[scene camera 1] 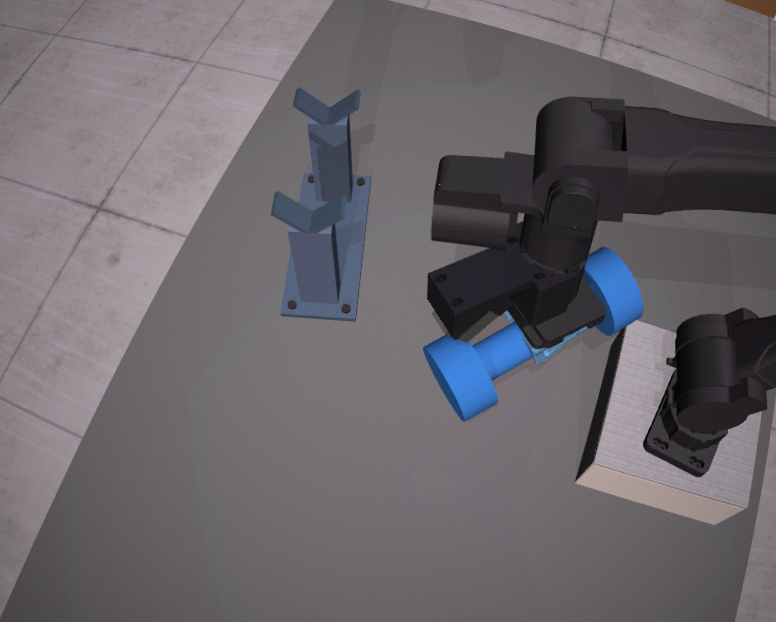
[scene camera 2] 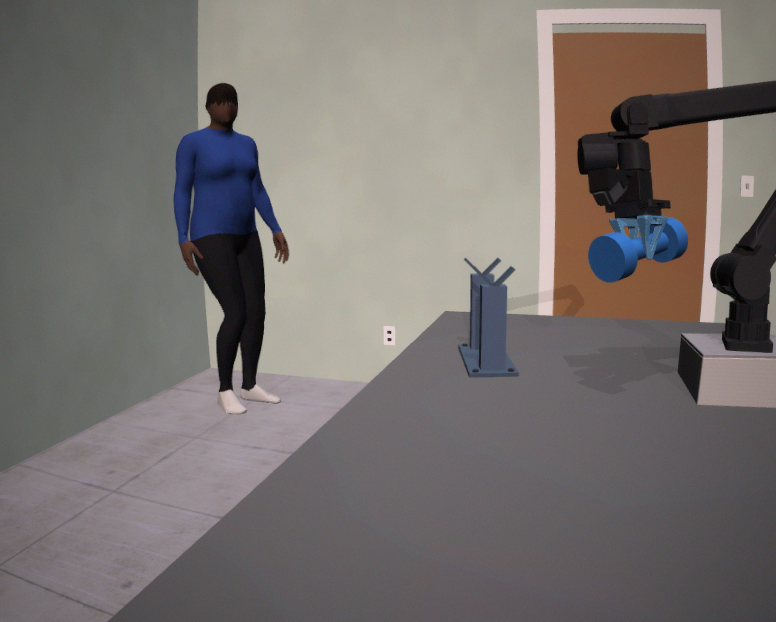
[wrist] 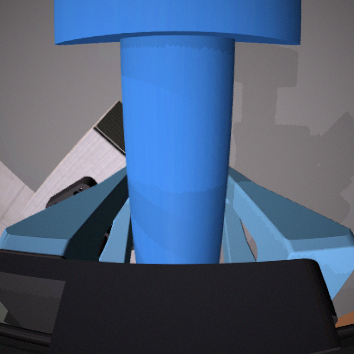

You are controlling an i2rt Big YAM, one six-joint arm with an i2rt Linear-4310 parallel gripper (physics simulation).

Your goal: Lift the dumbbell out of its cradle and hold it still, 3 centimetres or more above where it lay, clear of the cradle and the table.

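Observation:
The blue dumbbell (scene camera 1: 503, 349) (scene camera 2: 612, 257) (wrist: 177, 125) hangs in the air, well above the table, with its bar between the light blue fingers. My gripper (scene camera 1: 542, 346) (scene camera 2: 641, 242) (wrist: 177, 175) is shut on its bar, with a finger on each side of it. In scene camera 2 the dumbbell is to the right of the cradle and apart from it. The slate-blue cradle (scene camera 1: 314, 265) (scene camera 2: 493, 327) stands upright on the table, with two posts topped by V-shaped rests, both empty. The cradle does not show in the wrist view.
The grey table (scene camera 1: 323, 453) (scene camera 2: 492, 492) lies below. The arm's base stands on a pale block (scene camera 1: 641, 401) (scene camera 2: 738, 382) (wrist: 85, 157) at the right in both scene views. A person in a blue top (scene camera 2: 223, 184) stands on the floor beyond the table, near the wall.

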